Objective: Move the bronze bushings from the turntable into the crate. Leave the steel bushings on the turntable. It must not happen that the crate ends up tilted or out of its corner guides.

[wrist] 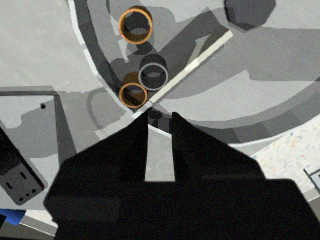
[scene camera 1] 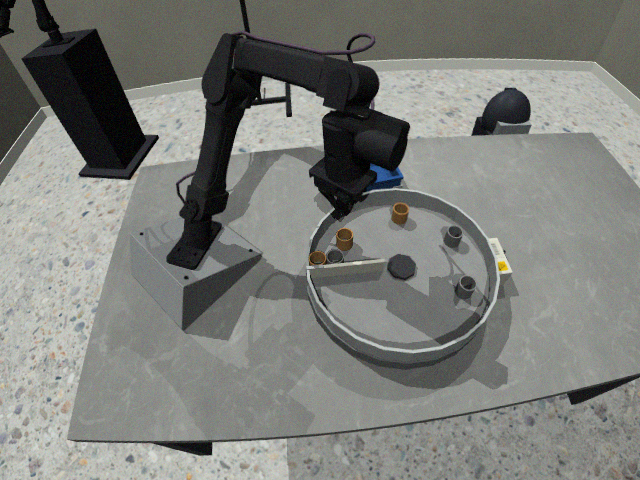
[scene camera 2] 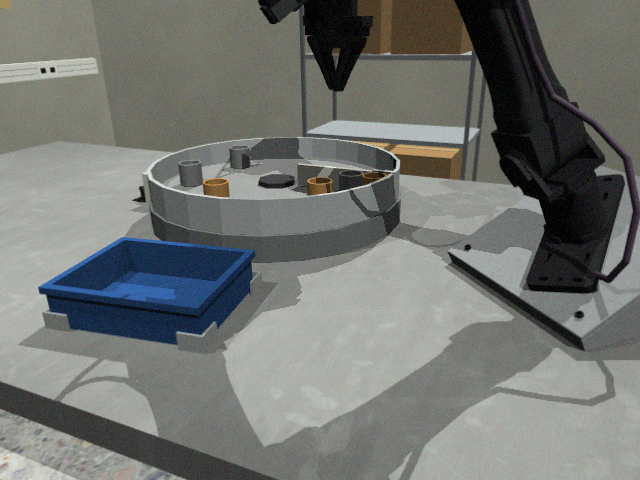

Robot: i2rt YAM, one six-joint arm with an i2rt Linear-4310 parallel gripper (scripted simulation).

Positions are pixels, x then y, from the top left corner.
my gripper: wrist; scene camera 1 343,211; scene camera 2
same spot on turntable: (scene camera 2: 267,177) = (scene camera 1: 410,265)
same spot on my gripper: (scene camera 2: 321,40) = (wrist: 67,167)
